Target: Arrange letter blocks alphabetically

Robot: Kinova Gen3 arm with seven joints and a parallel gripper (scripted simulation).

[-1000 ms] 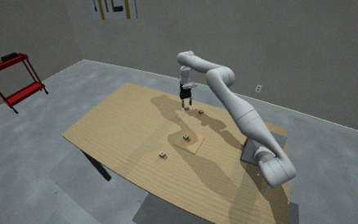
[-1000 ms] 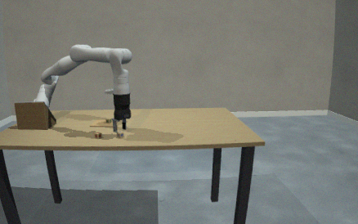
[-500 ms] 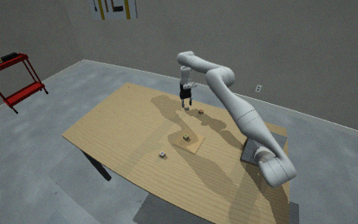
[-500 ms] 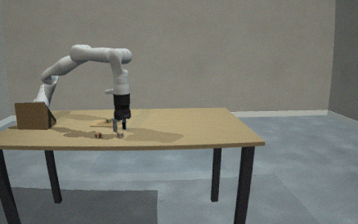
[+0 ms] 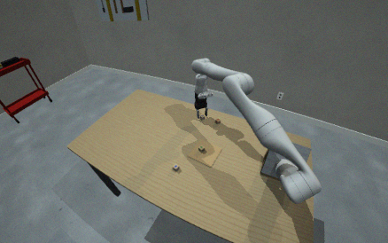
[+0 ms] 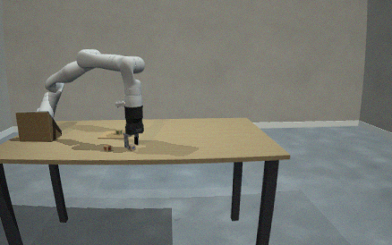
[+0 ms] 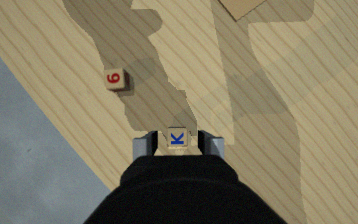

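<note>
My gripper is now 20 mm above the blue K block. Also, from my hand: reddish block 110 mm behind, 10 mm to the right, 20 mm below; tan mat 130 mm behind, 250 mm to the left, 30 mm below; green P block 100 mm behind, 250 mm to the left, 20 mm below.
</note>
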